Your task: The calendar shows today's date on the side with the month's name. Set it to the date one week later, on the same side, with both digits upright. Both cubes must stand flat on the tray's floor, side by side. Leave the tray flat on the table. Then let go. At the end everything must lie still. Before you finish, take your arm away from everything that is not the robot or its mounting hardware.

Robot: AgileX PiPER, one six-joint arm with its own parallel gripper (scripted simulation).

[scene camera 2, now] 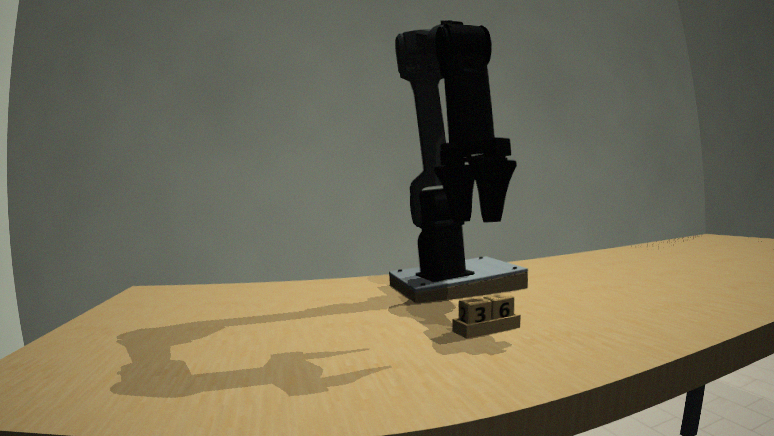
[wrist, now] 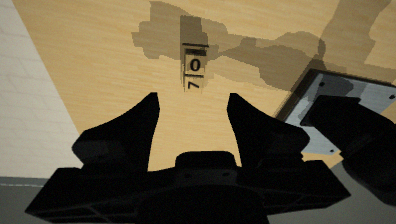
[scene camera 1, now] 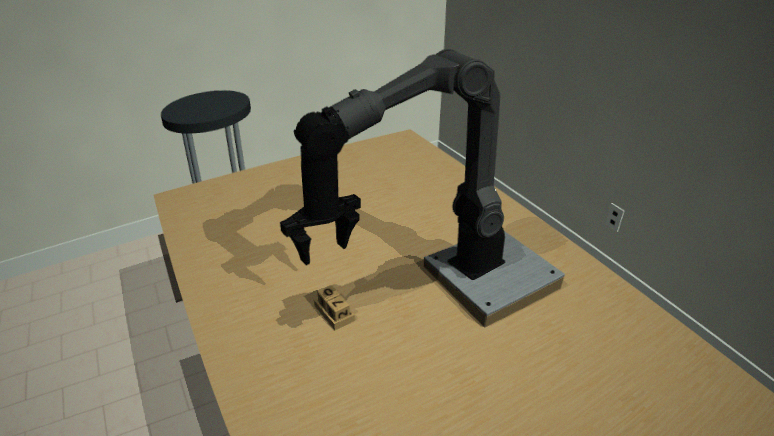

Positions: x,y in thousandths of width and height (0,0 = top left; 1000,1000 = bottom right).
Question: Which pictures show my gripper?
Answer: Scene camera 2, the wrist view and scene camera 1: all of them.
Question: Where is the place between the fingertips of my gripper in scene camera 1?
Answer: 418,581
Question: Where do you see a wooden digit cube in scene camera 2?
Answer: At 613,712
